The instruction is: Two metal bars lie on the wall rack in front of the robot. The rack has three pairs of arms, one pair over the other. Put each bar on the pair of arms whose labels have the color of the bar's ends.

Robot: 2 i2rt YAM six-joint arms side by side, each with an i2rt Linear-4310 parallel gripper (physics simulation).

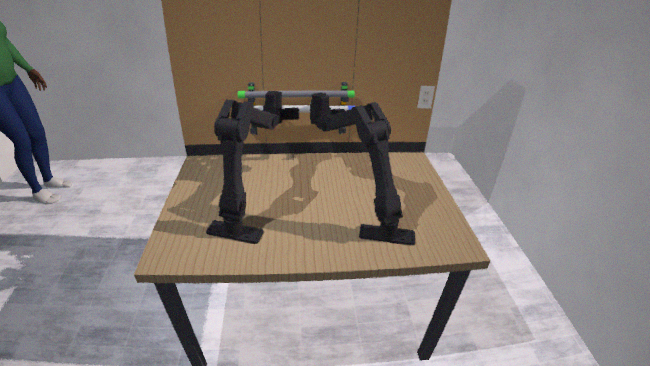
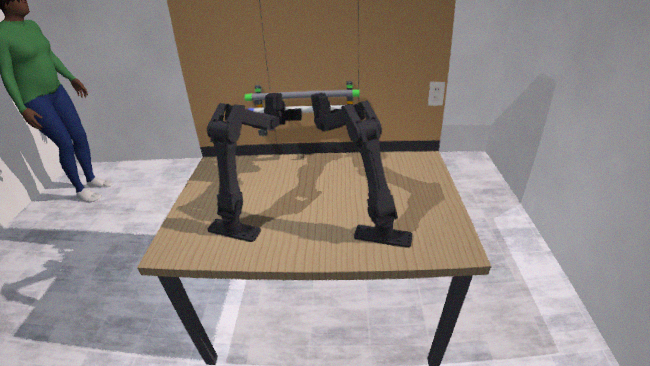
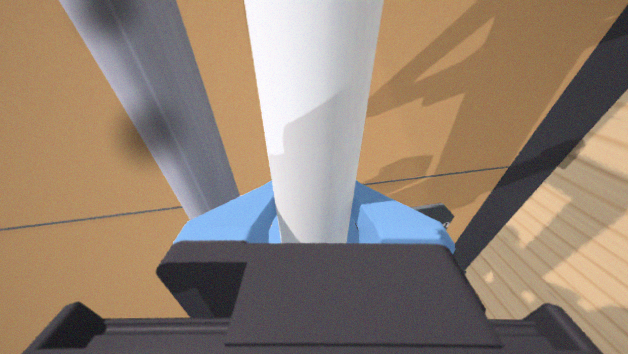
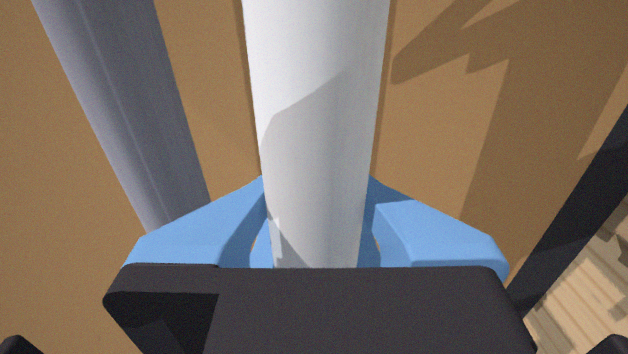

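Pixels of known places: left arm's base, origin of the base link: [image 1: 234,232] [image 2: 233,230]; right arm's base, origin of the base link: [image 1: 387,235] [image 2: 383,236].
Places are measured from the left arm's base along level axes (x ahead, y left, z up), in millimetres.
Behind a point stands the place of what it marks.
A grey bar with green ends [image 1: 295,94] {x 559, y -76, z 322 mm} [image 2: 320,94] [image 3: 165,100] {x 548, y -34, z 314 mm} [image 4: 115,90] {x 600, y -214, z 316 mm} lies level at the top pair of rack arms, which have green labels [image 1: 344,87] {x 647, y -276, z 345 mm} [image 2: 349,85] {x 648, y -275, z 350 mm}. A white bar with blue ends [image 1: 303,108] {x 536, y -118, z 270 mm} [image 2: 306,109] {x 533, y -111, z 269 mm} [image 3: 315,100] {x 513, y -54, z 266 mm} [image 4: 317,100] {x 570, y -229, z 262 mm} is level below it, near the height of the orange labels [image 1: 343,103] {x 648, y -276, z 268 mm}; whether it touches the rack arms is hidden. My left gripper [image 3: 313,177] {x 548, y 26, z 258 mm} and my right gripper [image 4: 315,175] {x 603, y -161, z 257 mm} are both shut on the white bar, at separate places along it. The labels of the lowest pair cannot be read.
A lowest rack arm tip [image 1: 342,130] [image 2: 263,132] shows below the bars. The brown wall panel [image 1: 305,40] {x 619, y -103, z 546 mm} [image 2: 310,40] {x 623, y -116, z 550 mm} is close behind, with a dark strip [image 1: 310,147] {x 627, y -131, z 32 mm} along its foot. The wooden table [image 1: 310,250] {x -19, y -283, z 0 mm} [image 2: 310,250] {x -15, y -309, z 0 mm} lies below. A person [image 1: 22,120] [image 2: 42,85] stands at the left.
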